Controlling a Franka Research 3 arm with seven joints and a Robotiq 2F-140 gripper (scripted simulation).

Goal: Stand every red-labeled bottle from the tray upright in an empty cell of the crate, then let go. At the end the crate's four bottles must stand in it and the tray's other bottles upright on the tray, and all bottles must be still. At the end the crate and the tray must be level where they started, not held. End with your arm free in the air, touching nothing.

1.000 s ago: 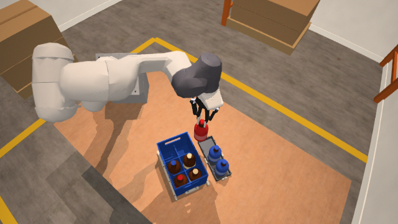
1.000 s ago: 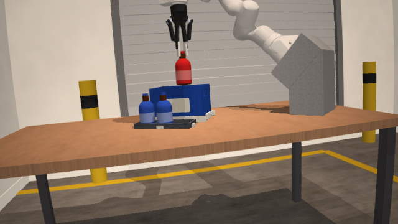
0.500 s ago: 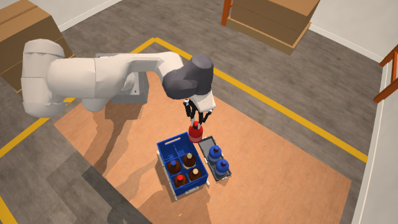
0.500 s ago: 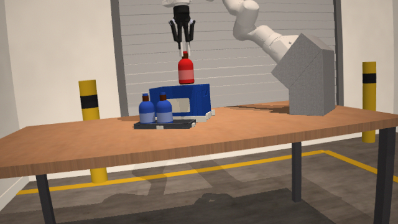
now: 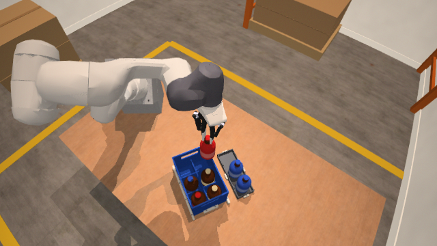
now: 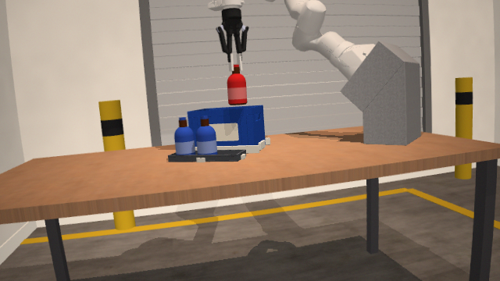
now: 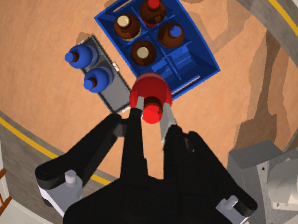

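Now: the red-labeled bottle 90 mm below my hand. Also, from my hand: tray 150 mm ahead, 40 mm to the left, 340 mm below; blue crate 10 mm ahead, 110 mm to the right, 270 mm below.
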